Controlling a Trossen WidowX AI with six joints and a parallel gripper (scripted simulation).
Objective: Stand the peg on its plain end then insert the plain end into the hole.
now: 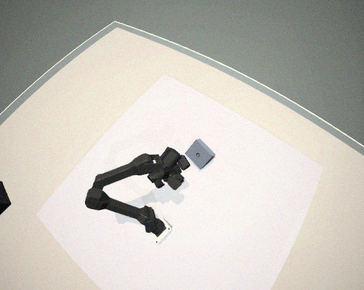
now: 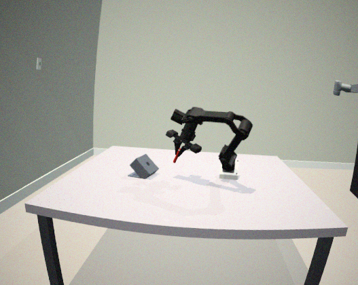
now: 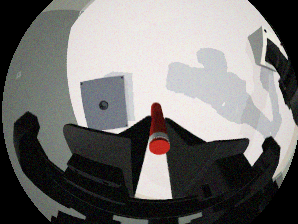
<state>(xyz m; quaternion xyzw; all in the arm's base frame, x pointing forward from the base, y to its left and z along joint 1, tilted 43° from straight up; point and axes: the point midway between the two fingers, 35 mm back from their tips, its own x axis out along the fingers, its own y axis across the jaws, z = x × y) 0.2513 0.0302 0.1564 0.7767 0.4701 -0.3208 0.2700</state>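
Now: the grey sloped panel 17 cm ahead of my gripper tip and 8 cm below it. From my gripper tip the other things lie so: red peg: 1 cm behind, 2 cm above.
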